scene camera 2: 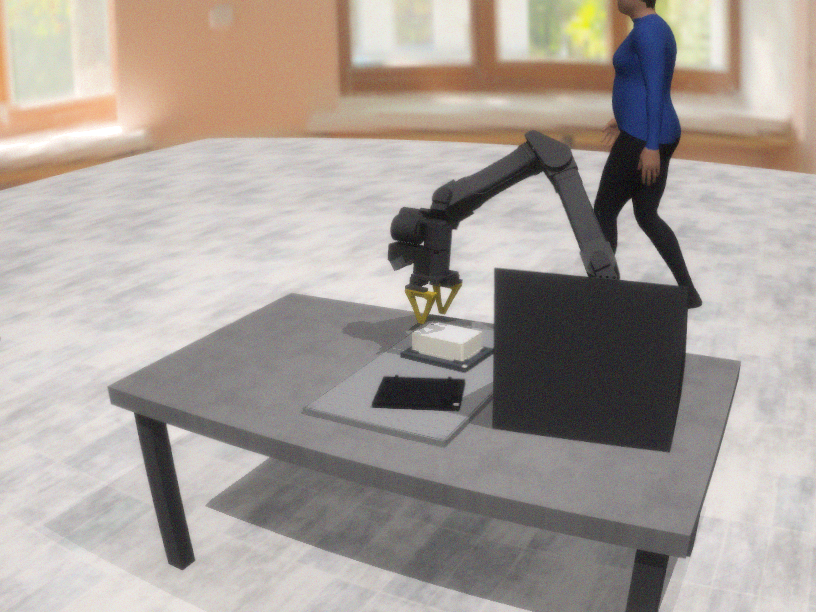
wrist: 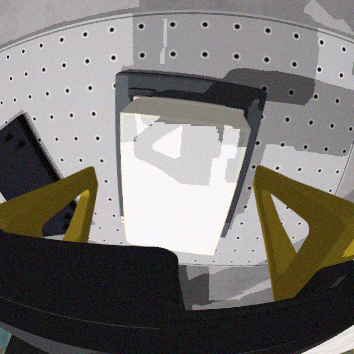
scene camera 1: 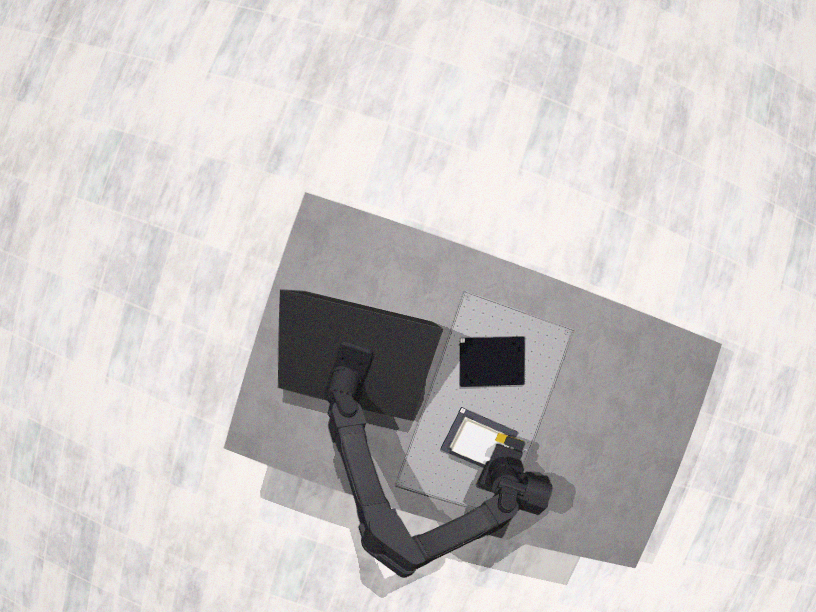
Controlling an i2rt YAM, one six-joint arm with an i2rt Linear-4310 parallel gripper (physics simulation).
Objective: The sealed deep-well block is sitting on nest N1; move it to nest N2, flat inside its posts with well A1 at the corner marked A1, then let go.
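Frame: origin at the arm's base, x up, y right, z ahead, level; millimetres.
Seen in the pictures: gripper, fingertip midpoint: (scene camera 2: 431,318) (wrist: 174,174) (scene camera 1: 497,453); arm's base at its link origin: (scene camera 2: 603,327) (scene camera 1: 347,373).
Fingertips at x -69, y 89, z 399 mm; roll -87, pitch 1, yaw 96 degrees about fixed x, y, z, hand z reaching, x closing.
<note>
Pixels of each thing's middle, then the offset from my fingertips to it. Level surfaces: height alone.
- sealed deep-well block at the middle of its body: (wrist: 177,182) (scene camera 2: 447,341) (scene camera 1: 481,443) dz -37, dx -45, dy -3 mm
- dark nest N1 at the middle of its body: (wrist: 180,167) (scene camera 2: 447,351) (scene camera 1: 479,441) dz -37, dx -69, dy -3 mm
- Nest N2 at the middle of its body: (wrist: 24,189) (scene camera 2: 419,390) (scene camera 1: 492,361) dz -74, dx -67, dy -205 mm
- light grey perforated board at the middle of its body: (wrist: 105,167) (scene camera 2: 435,373) (scene camera 1: 485,408) dz -49, dx -84, dy -85 mm
- grey table at its surface level: dx -91 mm
The sealed deep-well block (scene camera 1: 474,440) (scene camera 2: 446,342) (wrist: 175,215) is a cream box with a white top. It sits on the dark nest N1 (scene camera 1: 484,421) (scene camera 2: 431,361) (wrist: 122,92). Nest N2 (scene camera 1: 491,361) (scene camera 2: 418,393) (wrist: 22,160) is black, with small posts and a pale mark at one corner; nothing stands on it. My gripper (scene camera 2: 432,316) (wrist: 174,174) is open and empty, pointing down a little above the block. In the wrist view its yellow fingers stand wide, on either side of the block. Well A1 cannot be made out.
Both nests stand on a light grey perforated board (scene camera 1: 428,461) (scene camera 2: 349,401) (wrist: 205,40) on the grey table (scene camera 1: 626,421) (scene camera 2: 230,375). A tall dark panel (scene camera 1: 303,349) (scene camera 2: 586,362) stands beside the board, near the arm's base. A person (scene camera 2: 645,79) is behind the arm.
</note>
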